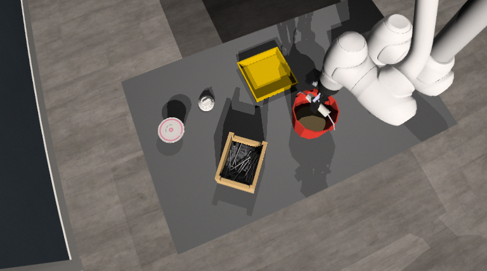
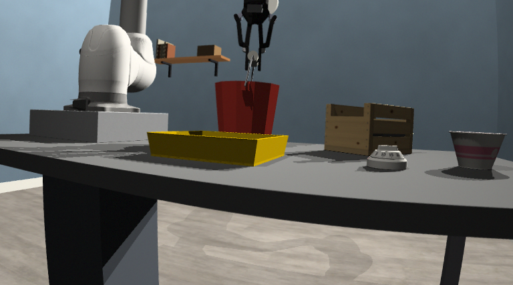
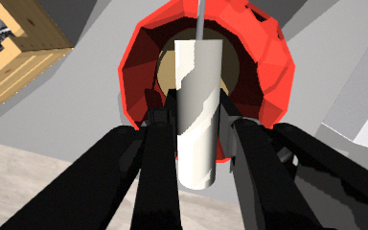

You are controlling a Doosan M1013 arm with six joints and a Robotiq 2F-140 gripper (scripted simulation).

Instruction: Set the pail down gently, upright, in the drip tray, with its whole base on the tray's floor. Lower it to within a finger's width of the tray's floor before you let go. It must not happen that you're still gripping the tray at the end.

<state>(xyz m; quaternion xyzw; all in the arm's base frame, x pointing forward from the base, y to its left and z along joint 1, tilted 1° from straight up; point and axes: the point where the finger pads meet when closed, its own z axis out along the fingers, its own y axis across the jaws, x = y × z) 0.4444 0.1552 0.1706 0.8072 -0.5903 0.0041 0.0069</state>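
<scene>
My hand is 10 mm past the red pail and 100 mm above it. The rest, counted from my hand: wire handle (30 mm below); yellow drip tray (50 mm ahead, 300 mm to the right, 240 mm below).
</scene>
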